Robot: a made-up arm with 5 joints.
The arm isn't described. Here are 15 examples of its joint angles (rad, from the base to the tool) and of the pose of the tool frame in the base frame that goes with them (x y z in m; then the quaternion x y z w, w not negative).
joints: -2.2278 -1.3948 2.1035 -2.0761 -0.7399
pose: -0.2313 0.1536 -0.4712 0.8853 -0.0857 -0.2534 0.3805
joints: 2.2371 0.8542 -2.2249 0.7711 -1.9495
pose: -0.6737 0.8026 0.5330 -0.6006 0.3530 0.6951 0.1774
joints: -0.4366 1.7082 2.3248 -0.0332 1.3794
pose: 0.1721 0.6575 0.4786 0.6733 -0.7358 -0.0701 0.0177
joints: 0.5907 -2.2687 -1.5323 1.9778 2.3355
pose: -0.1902 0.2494 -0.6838 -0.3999 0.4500 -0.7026 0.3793
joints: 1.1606 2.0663 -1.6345 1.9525 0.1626
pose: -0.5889 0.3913 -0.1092 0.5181 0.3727 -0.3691 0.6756
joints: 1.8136 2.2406 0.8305 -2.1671 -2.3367
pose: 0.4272 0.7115 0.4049 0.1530 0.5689 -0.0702 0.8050
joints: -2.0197 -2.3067 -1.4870 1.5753 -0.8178
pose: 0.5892 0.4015 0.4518 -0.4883 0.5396 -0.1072 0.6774
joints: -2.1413 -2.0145 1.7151 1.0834 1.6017
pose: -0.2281 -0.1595 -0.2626 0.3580 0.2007 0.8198 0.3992
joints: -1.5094 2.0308 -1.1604 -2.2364 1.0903
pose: 0.5848 0.3248 -0.0308 -0.3136 -0.1562 0.8023 0.4834
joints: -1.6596 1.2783 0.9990 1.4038 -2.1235
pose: -0.6022 0.4660 -0.2420 -0.8897 0.2590 0.3662 0.0855
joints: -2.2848 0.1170 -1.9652 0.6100 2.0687
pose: 0.7918 0.6932 0.1294 -0.2189 -0.9320 0.0375 0.2866
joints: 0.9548 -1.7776 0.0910 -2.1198 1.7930
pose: 0.0835 0.4628 -0.3355 0.0877 -0.2774 -0.2595 0.9209
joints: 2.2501 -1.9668 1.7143 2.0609 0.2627
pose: 0.4605 0.1597 0.1185 -0.4050 0.5680 0.6621 0.2738
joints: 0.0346 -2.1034 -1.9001 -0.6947 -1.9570
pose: -0.2478 -0.2070 -0.7289 -0.7274 -0.5929 0.2937 0.1820
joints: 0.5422 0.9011 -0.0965 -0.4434 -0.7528
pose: -0.6847 0.3465 0.3138 0.1747 -0.1266 -0.3841 0.8977
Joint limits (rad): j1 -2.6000..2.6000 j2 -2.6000..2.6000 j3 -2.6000..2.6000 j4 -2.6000..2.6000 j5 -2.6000..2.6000
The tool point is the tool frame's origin. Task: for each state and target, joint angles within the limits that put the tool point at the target. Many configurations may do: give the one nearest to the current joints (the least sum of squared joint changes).
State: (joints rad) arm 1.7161 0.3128 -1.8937 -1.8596 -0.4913
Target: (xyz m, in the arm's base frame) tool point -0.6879 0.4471 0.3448
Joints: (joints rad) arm 1.6075 0.1139 -1.1871 -1.9710 -0.3436
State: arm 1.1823 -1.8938 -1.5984 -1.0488 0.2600
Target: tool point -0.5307 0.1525 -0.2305
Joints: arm 1.2561 -2.1531 -0.8925 -1.3625 0.5553
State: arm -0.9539 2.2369 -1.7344 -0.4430 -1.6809
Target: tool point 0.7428 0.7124 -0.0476
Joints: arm -1.2348 2.3593 -1.3261 -0.3191 -1.1559
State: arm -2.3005 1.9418 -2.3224 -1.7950 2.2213
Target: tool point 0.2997 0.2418 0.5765
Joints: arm -1.7283 1.6980 -2.3775 -2.0431 1.4769
